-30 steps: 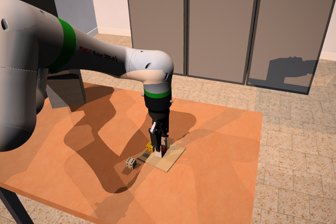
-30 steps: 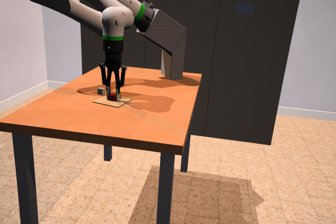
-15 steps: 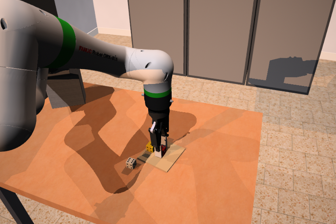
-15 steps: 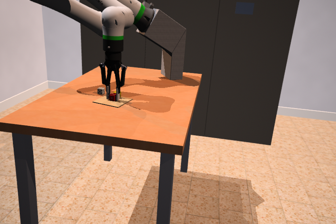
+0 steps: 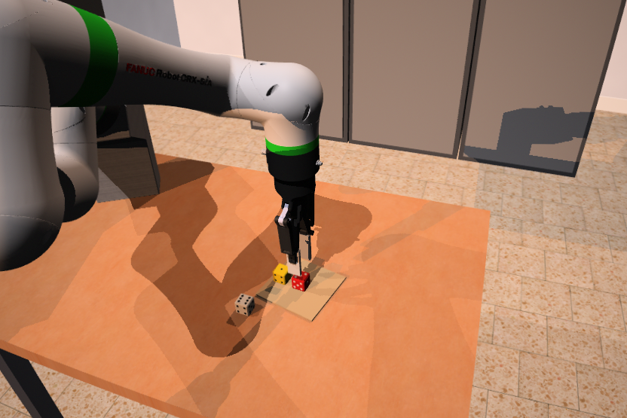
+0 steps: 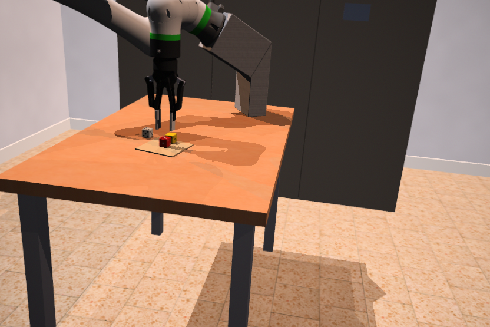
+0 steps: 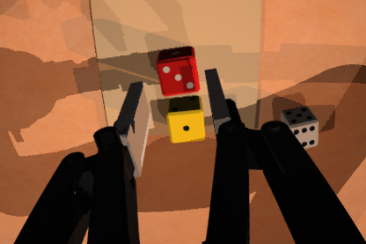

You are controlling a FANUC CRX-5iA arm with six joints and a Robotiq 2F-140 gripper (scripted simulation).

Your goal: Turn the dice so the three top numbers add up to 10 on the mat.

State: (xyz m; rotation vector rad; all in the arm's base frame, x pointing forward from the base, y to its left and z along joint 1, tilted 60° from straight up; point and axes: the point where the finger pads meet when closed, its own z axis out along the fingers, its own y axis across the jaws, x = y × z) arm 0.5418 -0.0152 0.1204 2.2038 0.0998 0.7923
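Now: the white die 10 cm behind my hand, 8 cm to the right of it and 8 cm below it. From my hand the other things lie so: yellow die: 4 cm behind, 1 cm to the left, 8 cm below; then tan mat: 9 cm below; then red die: 8 cm below.
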